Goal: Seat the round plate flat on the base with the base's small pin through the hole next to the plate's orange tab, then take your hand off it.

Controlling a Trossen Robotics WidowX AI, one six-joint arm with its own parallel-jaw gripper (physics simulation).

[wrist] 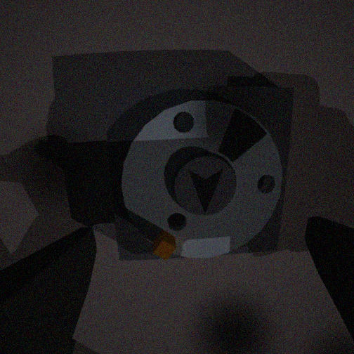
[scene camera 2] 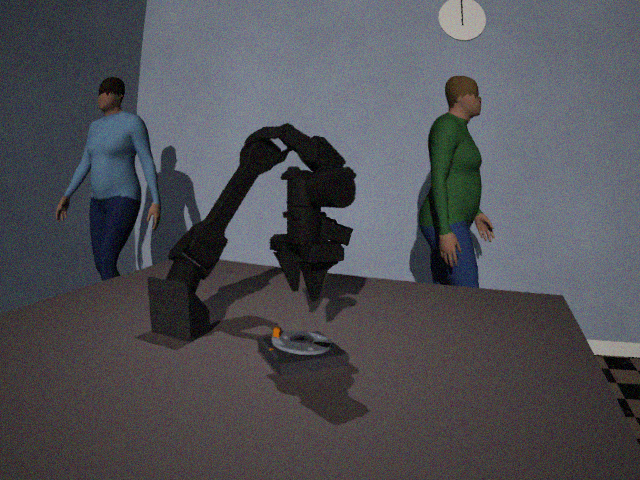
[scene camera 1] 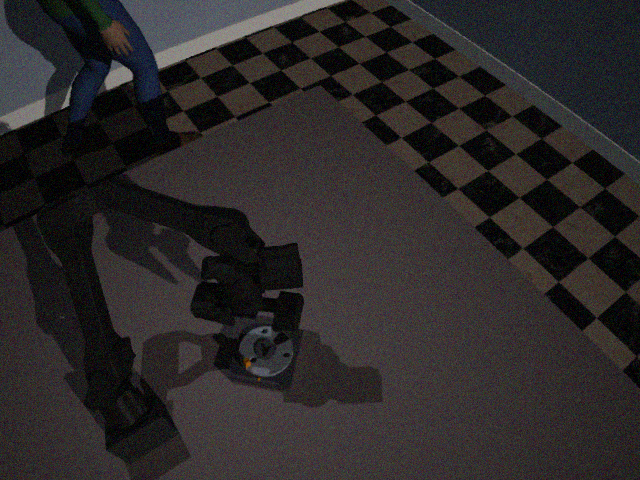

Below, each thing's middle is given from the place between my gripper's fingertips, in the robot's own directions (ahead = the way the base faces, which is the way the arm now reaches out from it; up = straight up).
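Scene:
Measured from my hand, the round grey plate (scene camera 2: 281, 340) is 7 cm below and 2 cm to the right; the dark square base (scene camera 1: 283, 381) is 10 cm below and 2 cm to the right.

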